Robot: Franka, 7 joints.
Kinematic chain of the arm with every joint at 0, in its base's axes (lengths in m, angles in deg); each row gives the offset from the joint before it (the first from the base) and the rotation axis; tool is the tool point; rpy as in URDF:
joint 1: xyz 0 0 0.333 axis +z
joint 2: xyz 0 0 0 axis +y
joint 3: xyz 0 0 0.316 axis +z
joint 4: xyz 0.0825 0 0 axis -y
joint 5: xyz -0.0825 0 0.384 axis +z
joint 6: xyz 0 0 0 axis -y
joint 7: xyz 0.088 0 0 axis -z
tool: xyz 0 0 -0.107 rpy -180 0 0
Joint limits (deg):
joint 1: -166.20..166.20
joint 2: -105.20..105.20
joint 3: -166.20..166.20
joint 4: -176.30..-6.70
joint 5: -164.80..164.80
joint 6: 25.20..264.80
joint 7: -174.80..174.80
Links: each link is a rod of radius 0.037 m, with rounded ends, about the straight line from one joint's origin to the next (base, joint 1, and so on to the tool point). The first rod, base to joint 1, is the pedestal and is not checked.
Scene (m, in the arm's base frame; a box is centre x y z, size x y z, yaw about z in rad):
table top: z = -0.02
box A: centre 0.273 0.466 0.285 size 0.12 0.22 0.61 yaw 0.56
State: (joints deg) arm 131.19 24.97 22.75 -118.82 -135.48 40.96 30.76
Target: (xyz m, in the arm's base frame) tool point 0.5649 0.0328 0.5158
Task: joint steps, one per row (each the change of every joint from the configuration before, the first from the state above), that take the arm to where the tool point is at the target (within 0.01 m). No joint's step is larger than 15 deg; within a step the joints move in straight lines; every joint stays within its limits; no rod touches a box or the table.
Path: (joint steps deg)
1: -12.90 -7.48 -4.84 7.50 -1.74 1.13 -3.25
2: -12.91 -7.49 -4.84 7.50 -1.74 1.12 -3.26
3: -12.90 -7.48 -4.84 7.50 -1.74 1.13 -3.25
4: -12.90 -7.48 -4.84 7.50 -1.74 1.12 -3.25
5: -12.91 -7.49 -4.84 7.51 -1.73 1.13 -3.25
6: -4.91 10.25 -13.77 -11.74 5.47 2.27 5.42
7: -4.92 10.25 -13.77 -11.74 5.48 2.26 5.42
8: -4.91 10.25 -13.77 -11.74 5.47 2.27 5.42

